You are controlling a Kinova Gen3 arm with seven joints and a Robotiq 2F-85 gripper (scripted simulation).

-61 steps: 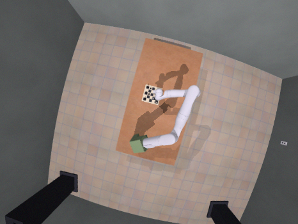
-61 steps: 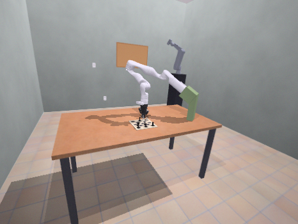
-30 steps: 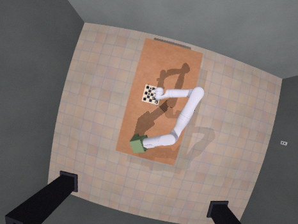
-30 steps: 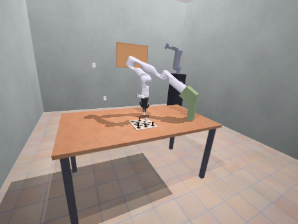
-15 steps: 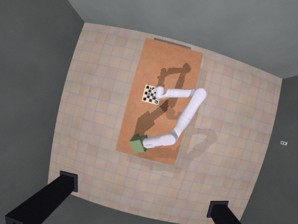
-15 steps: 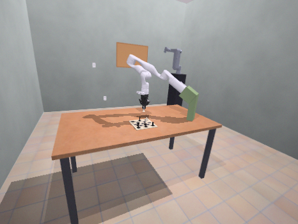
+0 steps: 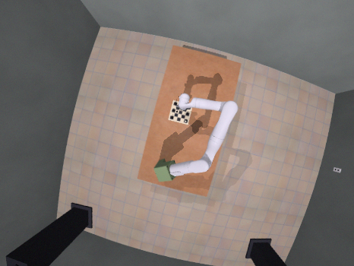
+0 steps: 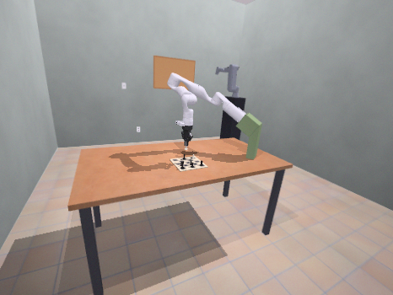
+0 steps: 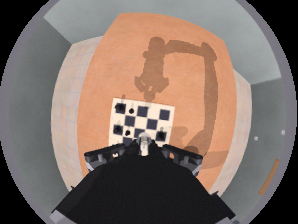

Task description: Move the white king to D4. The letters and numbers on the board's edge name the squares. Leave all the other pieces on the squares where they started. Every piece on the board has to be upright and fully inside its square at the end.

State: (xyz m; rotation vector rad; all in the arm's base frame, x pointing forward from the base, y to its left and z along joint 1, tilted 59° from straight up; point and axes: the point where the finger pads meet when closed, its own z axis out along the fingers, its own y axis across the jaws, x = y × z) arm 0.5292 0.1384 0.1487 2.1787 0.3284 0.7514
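Right now my hand is 2 cm past the chessboard, 2 cm to the right of it and 15 cm above it. Round my hand: white king: 1 cm below; white piece: 10 cm behind, 5 cm to the right, 14 cm below.
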